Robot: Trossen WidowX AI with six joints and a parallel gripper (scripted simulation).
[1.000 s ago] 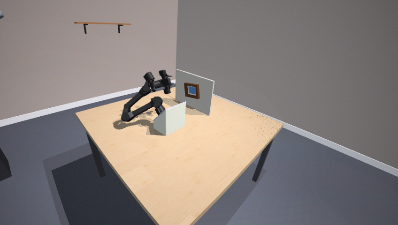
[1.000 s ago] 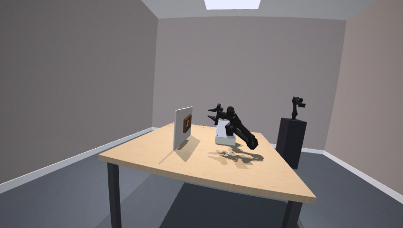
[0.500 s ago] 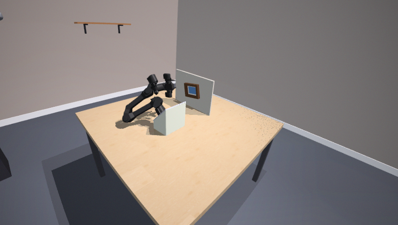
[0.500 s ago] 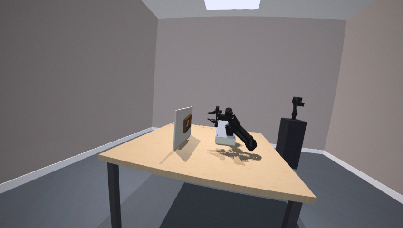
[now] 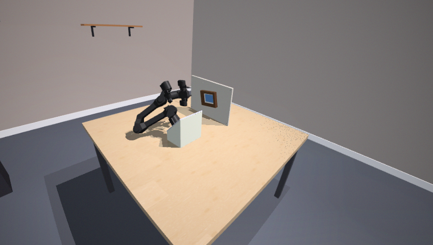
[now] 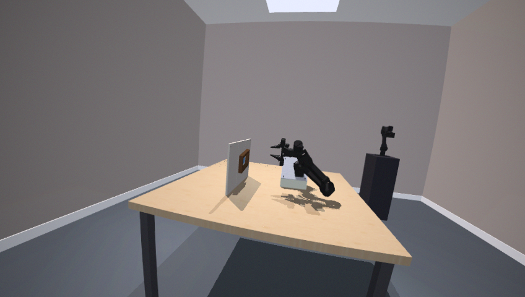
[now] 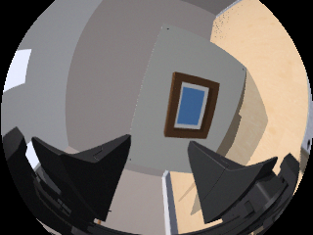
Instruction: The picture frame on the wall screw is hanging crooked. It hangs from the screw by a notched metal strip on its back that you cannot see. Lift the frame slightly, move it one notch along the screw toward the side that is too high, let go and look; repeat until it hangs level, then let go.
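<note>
The small picture frame lies 190 mm ahead of my gripper tip, 30 mm to the right of it and 90 mm below it. Round my gripper tip: grey wall panel (200 mm ahead, 20 mm to the right, 110 mm below).
</note>
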